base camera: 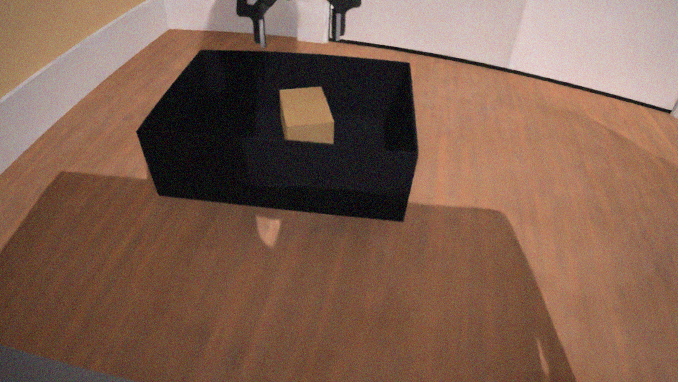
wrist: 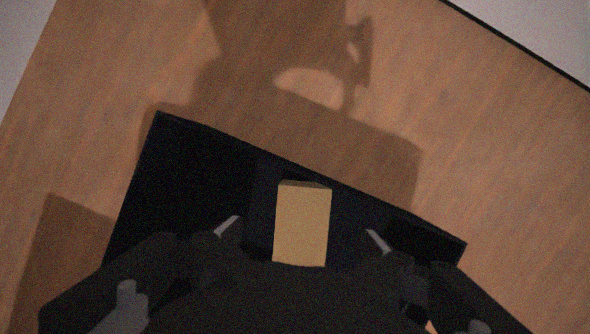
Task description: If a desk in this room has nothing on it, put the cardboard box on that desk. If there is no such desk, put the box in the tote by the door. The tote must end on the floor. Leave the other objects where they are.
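Places are measured from the arm's base along level axes (x left, y back, z up), in metres.
Pixels of known places: gripper, fingertip midpoint: (base camera: 299,41) (wrist: 300,235).
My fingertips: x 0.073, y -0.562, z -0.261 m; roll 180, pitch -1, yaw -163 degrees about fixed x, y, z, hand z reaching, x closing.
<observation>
For each thing: its top centre in the pictures, then the offset to it from my fingertips. Level surfaces: height alone.
- cardboard box, middle of its top: (wrist: 301,226) (base camera: 305,104) dx -0.010, dy +0.021, dz -0.083 m
- tote, middle of its top: (wrist: 269,277) (base camera: 286,88) dx +0.006, dy +0.060, dz -0.036 m
- wooden floor, its level: dz -0.136 m
The cardboard box (base camera: 306,107) (wrist: 302,225) is a small tan block that lies inside the black tote, apart from the fingers. The tote (base camera: 280,202) (wrist: 185,150) is an open black bin that stands upright on the wooden floor. My gripper (base camera: 300,42) (wrist: 300,235) is open and empty. In the base camera view its fingertips hang above the tote's far edge. In the wrist view the fingertips stand wide on both sides of the box, above it. No desk shows in either view. The near part of the tote is hidden by the gripper in the wrist view.
A white wall or door panel (base camera: 430,30) stands behind the tote, with a dark line along its foot. A yellow wall (base camera: 55,35) with a white baseboard (base camera: 65,75) runs along the left. Shadows fall on the wooden floor (base camera: 500,150) (wrist: 475,165) around the tote.
</observation>
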